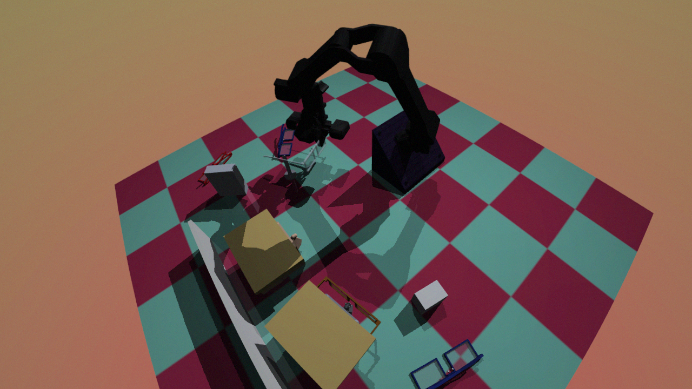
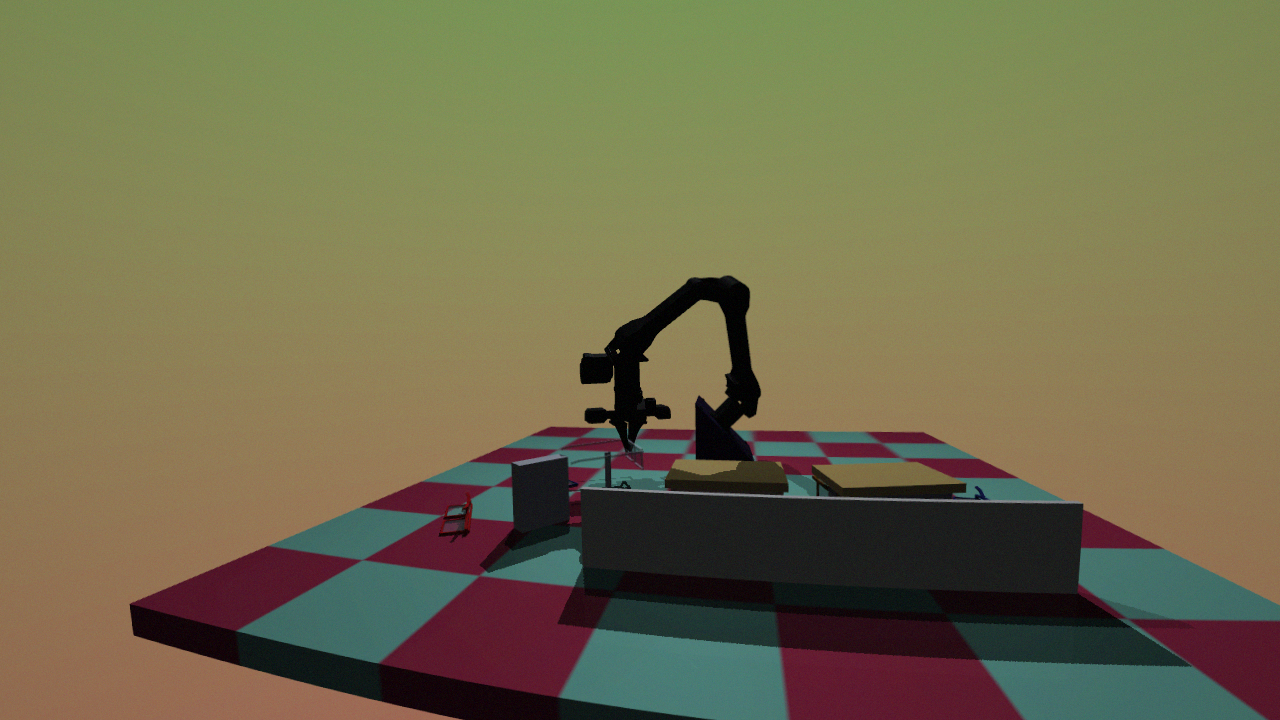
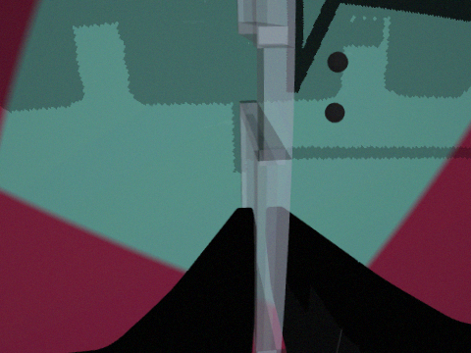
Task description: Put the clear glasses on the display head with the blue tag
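The stand lies 12 cm ahead of my gripper tip, 4 cm below it and 2 cm to the right of it. Round my gripper tip: long grey wall (44 cm ahead, 33 cm to the left, 1 cm below); then grey block (30 cm ahead, 8 cm to the right); then skin-coloured display head (29 cm ahead, 22 cm to the left).
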